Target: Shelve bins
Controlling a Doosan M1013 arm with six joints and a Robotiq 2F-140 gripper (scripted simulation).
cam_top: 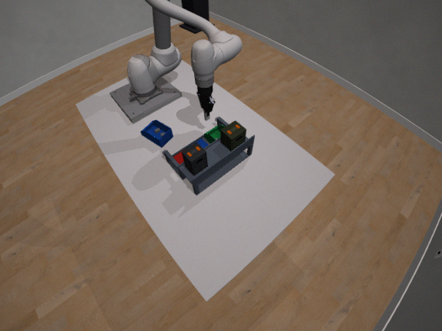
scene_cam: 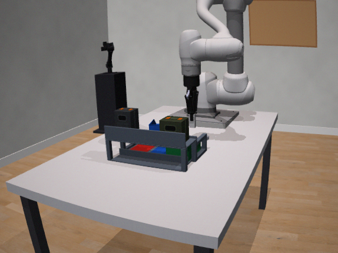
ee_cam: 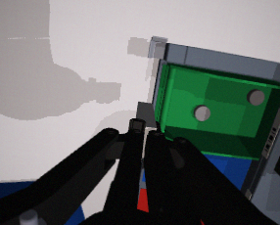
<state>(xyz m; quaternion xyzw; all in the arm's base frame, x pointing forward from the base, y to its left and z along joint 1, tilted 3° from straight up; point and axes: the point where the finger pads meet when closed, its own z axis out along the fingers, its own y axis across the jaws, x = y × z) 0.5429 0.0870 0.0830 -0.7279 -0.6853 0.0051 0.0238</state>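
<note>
My gripper is now 190 mm past the blue bin, 240 mm to the left of it and 100 mm above it. From my hand the other things lie so: green bin: 110 mm ahead, 10 mm to the right, 90 mm below; then red mark: 100 mm ahead, 230 mm to the right, 130 mm below; then blue mark: 110 mm ahead, 120 mm to the right, 130 mm below.
</note>
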